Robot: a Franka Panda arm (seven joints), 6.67 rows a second.
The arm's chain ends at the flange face. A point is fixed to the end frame.
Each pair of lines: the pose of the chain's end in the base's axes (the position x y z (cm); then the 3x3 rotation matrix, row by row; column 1 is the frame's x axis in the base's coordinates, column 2 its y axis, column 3 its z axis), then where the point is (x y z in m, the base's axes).
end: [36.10 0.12 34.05], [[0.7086 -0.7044 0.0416], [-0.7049 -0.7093 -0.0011], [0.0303 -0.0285 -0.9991]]
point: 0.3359 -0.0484 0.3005
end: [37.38 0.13 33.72], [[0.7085 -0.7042 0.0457], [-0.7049 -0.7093 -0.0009], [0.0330 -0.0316 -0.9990]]
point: 0.3489 -0.0483 0.2971
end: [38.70 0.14 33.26], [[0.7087 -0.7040 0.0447], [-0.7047 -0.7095 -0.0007], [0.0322 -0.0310 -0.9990]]
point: 0.3621 -0.0482 0.2925
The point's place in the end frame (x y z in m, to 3 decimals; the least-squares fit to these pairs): 0.016 0.054 0.039
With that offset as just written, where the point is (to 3 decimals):
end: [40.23 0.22 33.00], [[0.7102 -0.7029 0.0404], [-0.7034 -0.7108 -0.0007], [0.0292 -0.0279 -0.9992]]
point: 0.377 -0.047 0.290
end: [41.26 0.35 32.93], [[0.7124 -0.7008 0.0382], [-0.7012 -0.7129 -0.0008], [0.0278 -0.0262 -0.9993]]
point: 0.388 -0.046 0.289
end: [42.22 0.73 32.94], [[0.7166 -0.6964 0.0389], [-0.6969 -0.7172 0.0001], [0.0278 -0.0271 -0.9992]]
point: 0.398 -0.043 0.289
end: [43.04 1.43 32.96], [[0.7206 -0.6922 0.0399], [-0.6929 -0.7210 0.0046], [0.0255 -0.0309 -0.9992]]
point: 0.406 -0.036 0.289
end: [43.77 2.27 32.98], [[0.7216 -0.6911 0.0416], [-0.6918 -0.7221 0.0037], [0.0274 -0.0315 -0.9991]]
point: 0.414 -0.027 0.290
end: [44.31 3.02 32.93], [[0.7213 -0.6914 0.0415], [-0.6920 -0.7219 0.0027], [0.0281 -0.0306 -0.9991]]
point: 0.419 -0.020 0.289
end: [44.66 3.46 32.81], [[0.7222 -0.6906 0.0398], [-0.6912 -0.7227 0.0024], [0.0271 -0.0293 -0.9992]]
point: 0.422 -0.015 0.288
